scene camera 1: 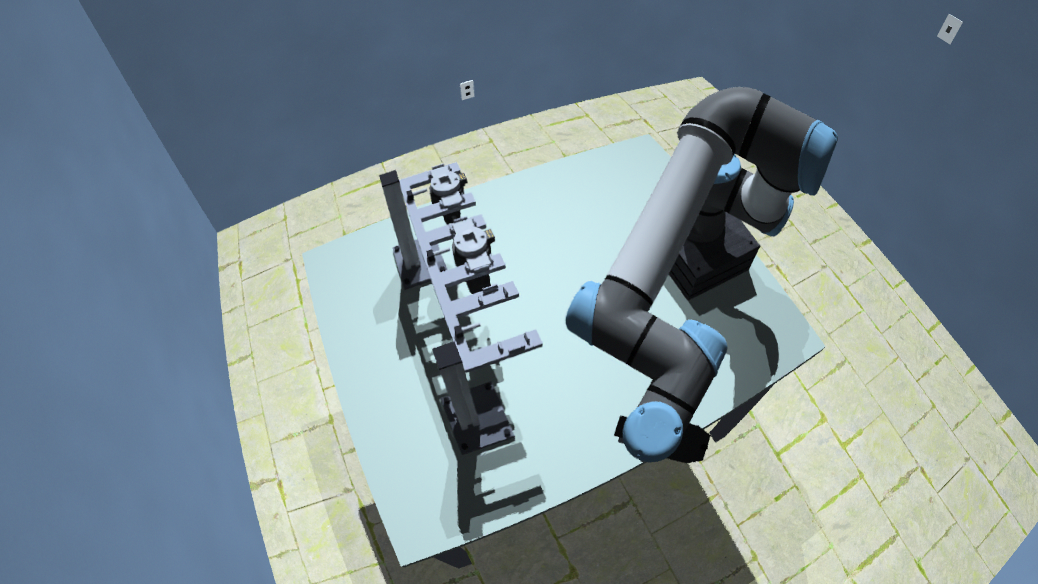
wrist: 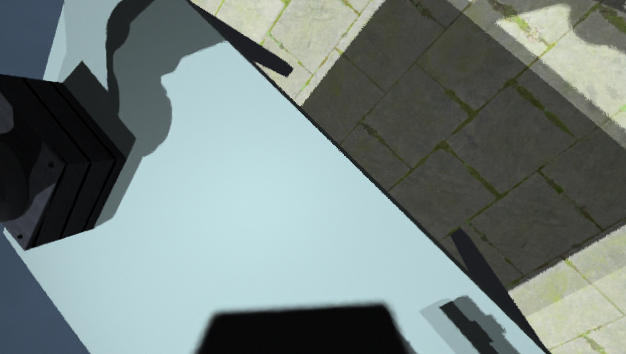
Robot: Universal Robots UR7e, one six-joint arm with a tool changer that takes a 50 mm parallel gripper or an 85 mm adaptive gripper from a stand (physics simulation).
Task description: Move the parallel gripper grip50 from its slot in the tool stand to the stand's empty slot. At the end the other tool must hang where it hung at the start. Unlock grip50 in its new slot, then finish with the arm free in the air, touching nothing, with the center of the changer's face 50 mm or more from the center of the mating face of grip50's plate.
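Seen in the pictures: arm's base, origin of the base link: [scene camera 1: 697, 218] [wrist: 0, 180].
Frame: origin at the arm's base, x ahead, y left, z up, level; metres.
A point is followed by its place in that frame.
Note:
The tool stand [scene camera 1: 444, 299] @[x 0.665, y 0.176, z 0.171 m] is on the left of the scene view. Two tools hang in it by their round grey plates: one tool [scene camera 1: 451, 196] @[x 0.602, y -0.072, z 0.177 m] in the far slot and one tool [scene camera 1: 473, 254] @[x 0.592, y 0.098, z 0.180 m] in the middle slot. Which is grip50 I cannot tell; their fingers are hidden below the plates. The near slot, between a fork arm [scene camera 1: 484, 298] @[x 0.595, y 0.195, z 0.171 m] and the end fork arm [scene camera 1: 504, 349] @[x 0.588, y 0.305, z 0.171 m], is empty. No tool gripper shows on my arm [scene camera 1: 664, 210] @[x 0.355, y 0.319, z 0.458 m]. Its wrist [scene camera 1: 653, 431] @[x 0.467, y 0.576, z 0.372 m] is in the air, well away from the stand. A blurred black part [wrist: 305, 331] fills the wrist view's bottom middle.
The pale table [scene camera 1: 566, 217] @[x 0.295, y -0.187, z -0.111 m] [wrist: 250, 200] @[x 0.307, y 0.345, z -0.111 m] carries the stand and my dark base block [scene camera 1: 714, 261] @[x 0.017, y 0.132, z -0.011 m] [wrist: 75, 185] @[x 0.095, y 0.106, z -0.042 m]. The stand's dark posts [scene camera 1: 401, 228] @[x 0.728, y -0.139, z 0.047 m] [scene camera 1: 461, 399] @[x 0.683, y 0.318, z 0.043 m] rise at both ends of its rail. The wrist view looks down past the table's edge to the tiled floor [wrist: 475, 125].

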